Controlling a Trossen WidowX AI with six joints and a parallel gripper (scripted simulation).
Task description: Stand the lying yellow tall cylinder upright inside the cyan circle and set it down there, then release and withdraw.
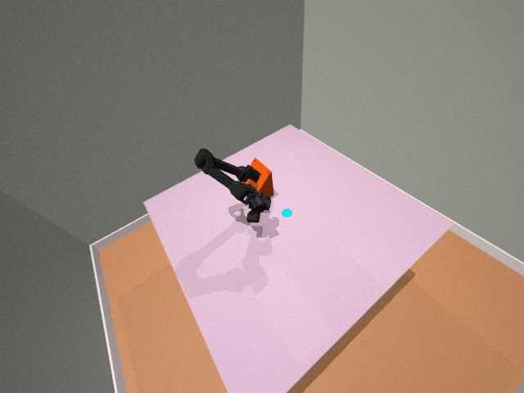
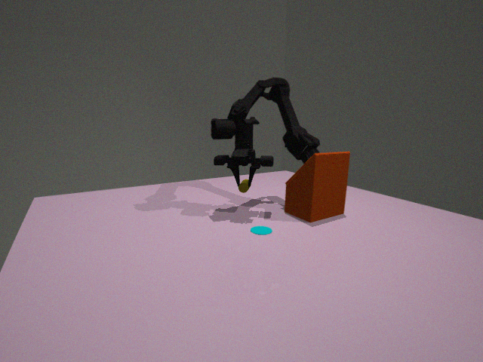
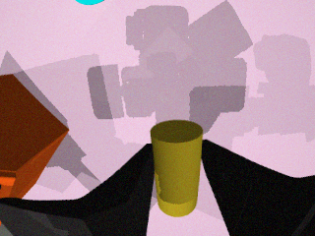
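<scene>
My gripper tip is now 17 cm to the right of the cyan circle, 8 cm above it and 6 cm short of it. Also, from my gripper tip: yellow tall cylinder: 1 cm to the right, 1 cm behind.
</scene>
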